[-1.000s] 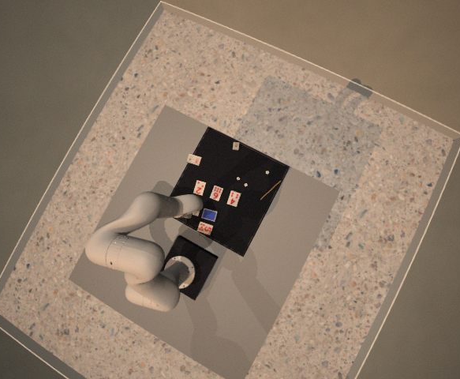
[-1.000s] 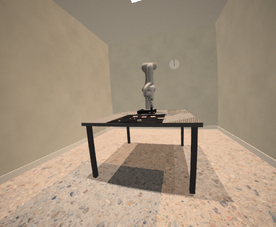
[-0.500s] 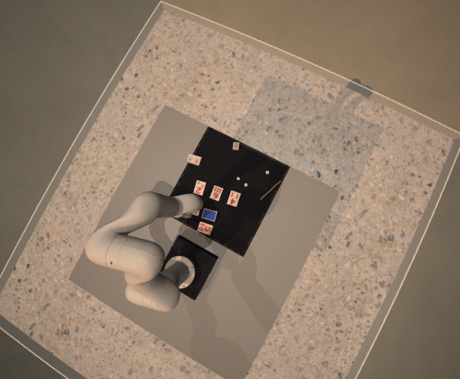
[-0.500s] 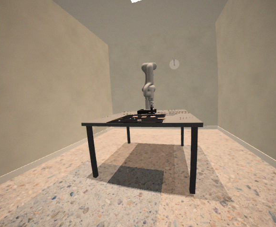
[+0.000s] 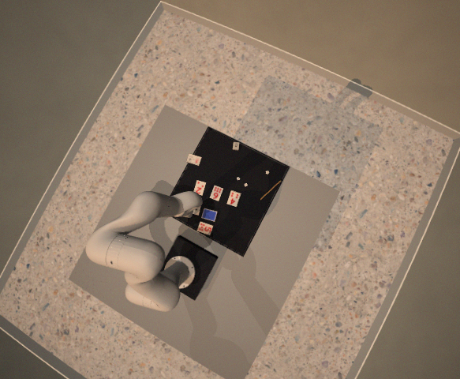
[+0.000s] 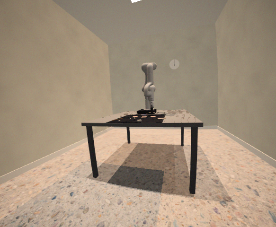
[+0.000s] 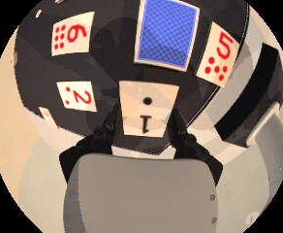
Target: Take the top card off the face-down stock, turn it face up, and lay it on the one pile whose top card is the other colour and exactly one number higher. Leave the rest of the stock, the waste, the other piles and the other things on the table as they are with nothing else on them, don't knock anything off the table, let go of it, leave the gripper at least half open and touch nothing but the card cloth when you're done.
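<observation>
Now: hand 110 mm to the left of the red 5 card, 80 mm past it and 50 mm above it. From my hand the other things lie so: black card cloth (200 mm ahead, 130 mm to the right, 70 mm below); thin wooden stick (390 mm to the right, 310 mm ahead, 50 mm below); small block (480 mm ahead, 80 mm to the right, 40 mm below).
</observation>
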